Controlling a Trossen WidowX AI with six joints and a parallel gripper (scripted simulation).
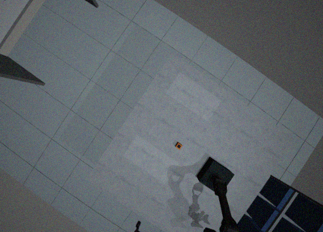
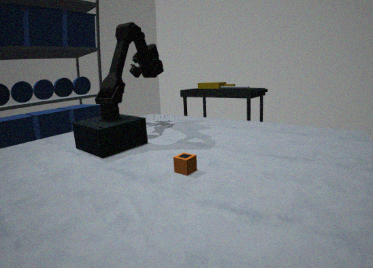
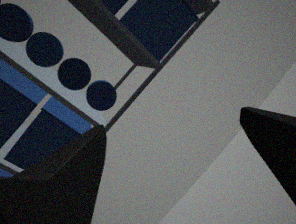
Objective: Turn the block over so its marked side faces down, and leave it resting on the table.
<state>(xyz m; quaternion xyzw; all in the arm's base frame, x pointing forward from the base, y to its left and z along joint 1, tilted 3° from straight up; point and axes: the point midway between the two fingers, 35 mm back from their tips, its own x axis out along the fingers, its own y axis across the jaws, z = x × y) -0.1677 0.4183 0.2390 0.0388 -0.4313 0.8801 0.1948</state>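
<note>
The block lies 54 cm to the right of my gripper tip, 54 cm ahead of it and 33 cm below it.
</note>
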